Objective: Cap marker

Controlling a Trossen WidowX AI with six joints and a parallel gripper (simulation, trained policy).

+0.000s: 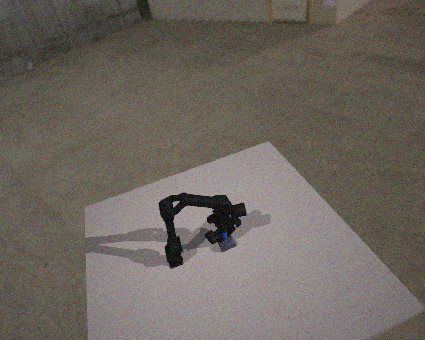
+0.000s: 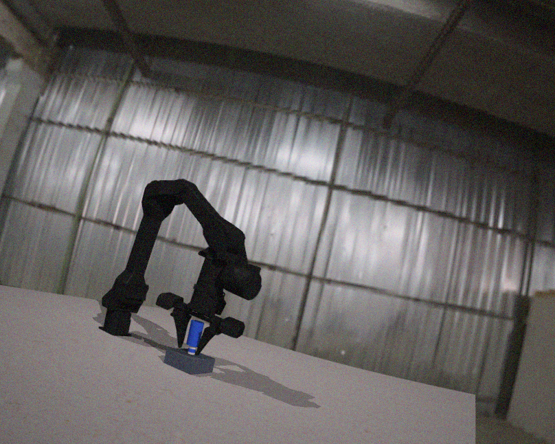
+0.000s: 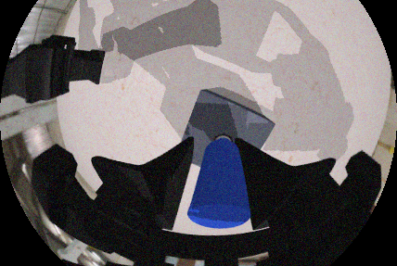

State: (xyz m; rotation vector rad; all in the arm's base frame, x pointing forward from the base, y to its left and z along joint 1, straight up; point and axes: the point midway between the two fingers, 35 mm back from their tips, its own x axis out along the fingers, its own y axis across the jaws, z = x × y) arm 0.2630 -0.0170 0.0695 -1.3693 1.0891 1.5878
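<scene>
Right now the blue cap is 10 mm ahead of my gripper tip and 40 mm above it. Round my gripper tip: dark grey holder block (10 mm ahead, 20 mm below).
</scene>
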